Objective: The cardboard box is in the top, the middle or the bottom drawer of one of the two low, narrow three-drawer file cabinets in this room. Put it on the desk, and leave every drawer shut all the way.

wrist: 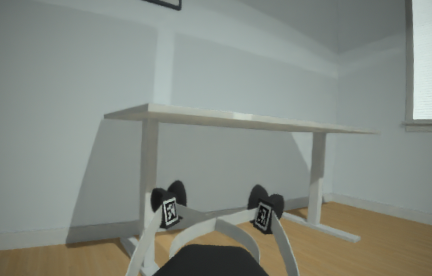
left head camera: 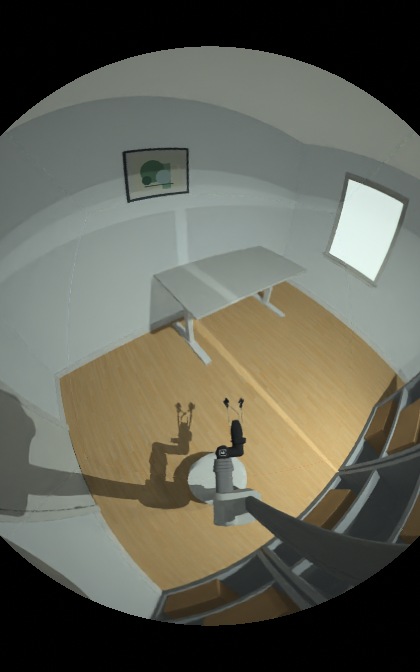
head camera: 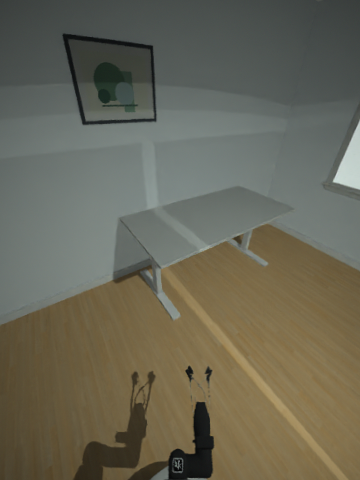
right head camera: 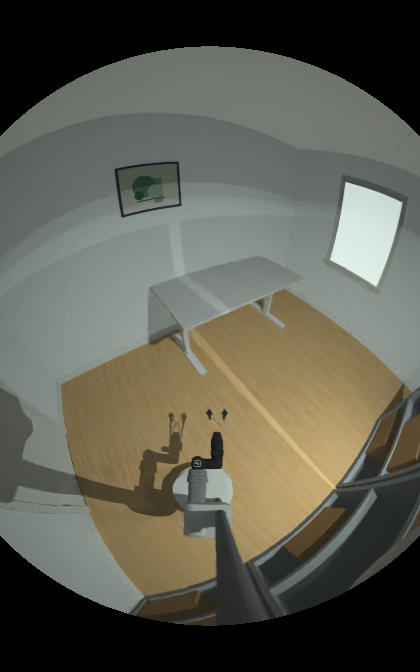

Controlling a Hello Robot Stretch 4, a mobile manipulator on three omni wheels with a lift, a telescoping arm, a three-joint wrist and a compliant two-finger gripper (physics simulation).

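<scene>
The desk has a light grey top on white T-shaped legs and stands against the wall ahead. No object shows on its top in the head views. My gripper is open, with nothing between its fingertips. It is above the floor, on the near side of the desk and apart from it. The two low file cabinets and their drawers do not show in these views. I cannot tell the task's cardboard box among the boxes in view.
A grey shelf rack holding several brown boxes curves along the lower right of the side head views. A framed picture hangs over the desk. A window is in the right wall.
</scene>
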